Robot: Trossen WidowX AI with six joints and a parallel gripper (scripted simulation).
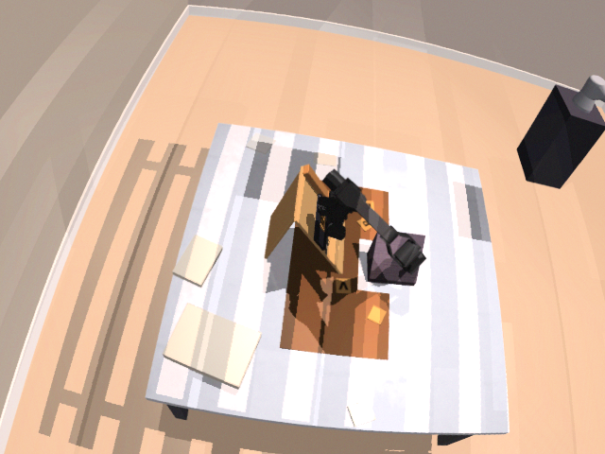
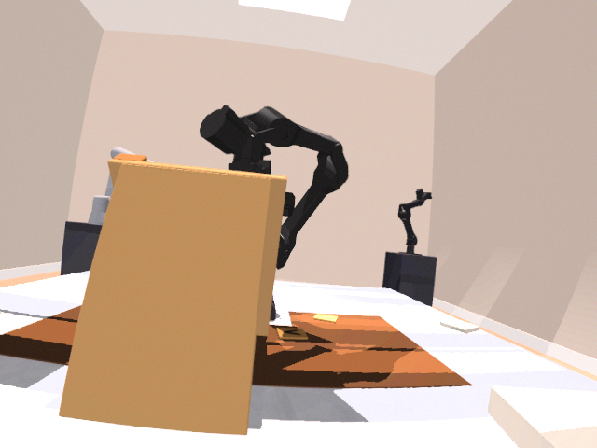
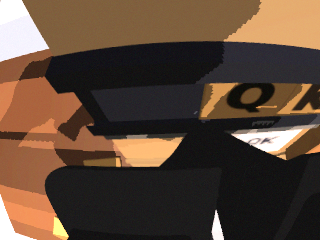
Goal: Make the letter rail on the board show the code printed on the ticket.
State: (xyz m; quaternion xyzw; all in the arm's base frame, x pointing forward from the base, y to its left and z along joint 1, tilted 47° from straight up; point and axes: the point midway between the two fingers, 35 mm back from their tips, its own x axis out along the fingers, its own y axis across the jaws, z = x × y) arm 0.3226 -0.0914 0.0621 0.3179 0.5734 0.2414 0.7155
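The q tile is 30 mm to the right of my gripper tip, 20 mm ahead of it and 10 mm below it. From my gripper tip the other things lie so: k tile: 90 mm to the right, 20 mm ahead, 10 mm below; then orange mat: 180 mm below, 120 mm behind, 10 mm to the left; then white ticket: 90 mm below, 80 mm to the right, 30 mm behind.
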